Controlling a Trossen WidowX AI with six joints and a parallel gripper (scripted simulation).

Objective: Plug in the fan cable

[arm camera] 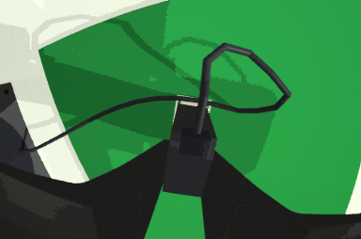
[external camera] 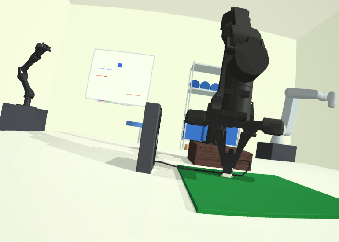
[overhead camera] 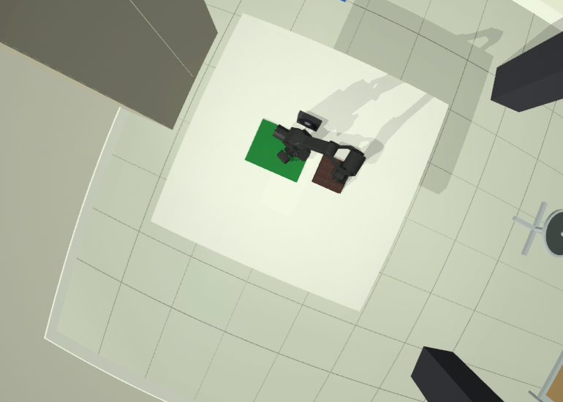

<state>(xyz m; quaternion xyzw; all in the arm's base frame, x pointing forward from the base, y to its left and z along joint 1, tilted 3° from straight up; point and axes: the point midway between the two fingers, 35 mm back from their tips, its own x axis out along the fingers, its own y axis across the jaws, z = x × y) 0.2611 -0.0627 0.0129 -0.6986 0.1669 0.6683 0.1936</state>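
Now: gripper tip 1 cm past the black plug and 1 cm below it. Round my gripper tip: green board 7 cm ahead, 2 cm to the left, 4 cm below; white four-pin fan header 1 cm behind, 2 cm below; black fan 3 cm behind, 15 cm to the right, 4 cm above.
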